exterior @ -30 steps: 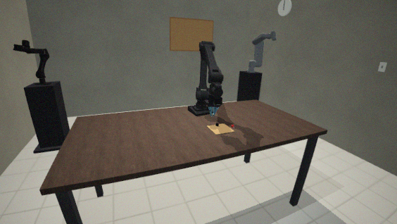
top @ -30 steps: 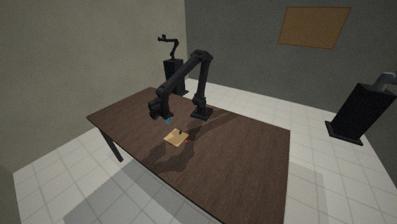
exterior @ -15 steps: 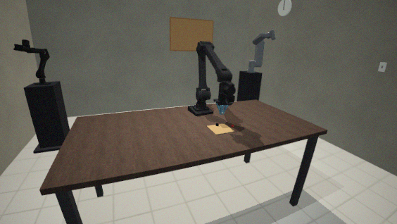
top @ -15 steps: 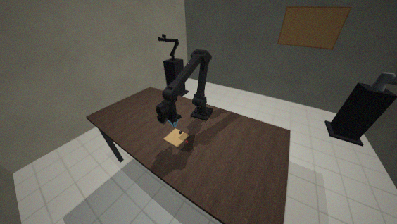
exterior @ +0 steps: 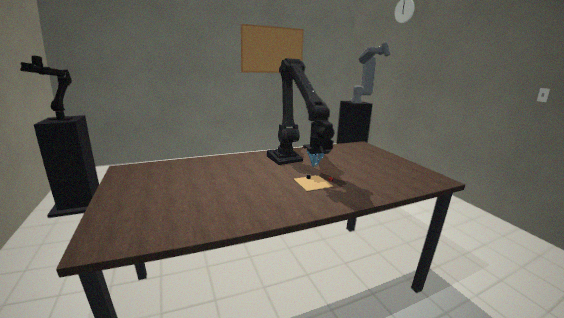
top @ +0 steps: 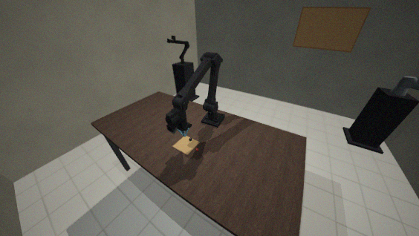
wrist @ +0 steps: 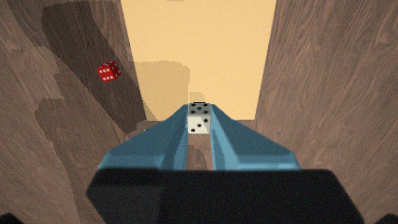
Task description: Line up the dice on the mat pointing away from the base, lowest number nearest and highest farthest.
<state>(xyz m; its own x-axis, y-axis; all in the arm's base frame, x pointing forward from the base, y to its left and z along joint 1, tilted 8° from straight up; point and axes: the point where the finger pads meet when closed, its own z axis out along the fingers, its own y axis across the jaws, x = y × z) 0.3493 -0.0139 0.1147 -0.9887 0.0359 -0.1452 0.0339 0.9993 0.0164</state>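
My hand is 9 cm above the tan mat. Round my hand: white die right at my hand; then black die 5 cm behind, 8 cm below; then red die 10 cm to the left, 9 cm below.
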